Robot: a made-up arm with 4 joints.
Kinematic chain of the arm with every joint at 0, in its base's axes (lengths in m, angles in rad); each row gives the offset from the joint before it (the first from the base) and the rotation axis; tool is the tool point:
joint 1: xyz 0 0 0.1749 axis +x
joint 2: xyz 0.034 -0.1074 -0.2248 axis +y
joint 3: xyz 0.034 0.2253 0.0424 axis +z
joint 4: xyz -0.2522 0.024 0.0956 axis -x
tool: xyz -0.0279 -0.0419 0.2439
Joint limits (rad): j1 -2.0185..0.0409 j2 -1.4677..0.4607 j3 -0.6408..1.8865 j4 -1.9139..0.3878
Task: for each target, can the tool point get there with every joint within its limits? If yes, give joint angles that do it. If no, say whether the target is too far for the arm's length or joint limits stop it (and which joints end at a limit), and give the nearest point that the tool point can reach.
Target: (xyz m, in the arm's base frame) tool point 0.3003 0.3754 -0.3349
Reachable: no: joint limits stop it (at a limit: joint 2, joint 3, joint 4) | nearest point 0.0736 0.2318 -0.1400 | short by 0.332 m
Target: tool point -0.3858 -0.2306 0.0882
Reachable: yes | joints -0.9708 -1.1409 0.5115 -0.1133
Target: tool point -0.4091 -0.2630 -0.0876
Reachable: yes | joints -1.3098 -1.2314 -0.1500 0.1793
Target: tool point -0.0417 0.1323 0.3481
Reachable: yes | joints -1.5161 -0.2294 1.3069 -0.1354
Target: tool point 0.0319 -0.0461 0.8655
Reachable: no: joint limits stop it (at a limit: joint 1, joint 2) | nearest point -0.0330 -0.1323 0.4892 | short by 0.391 m
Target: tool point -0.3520 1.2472 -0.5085
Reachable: no: too far | nearest point -0.3585 0.3606 -0.1398 | short by 0.960 m
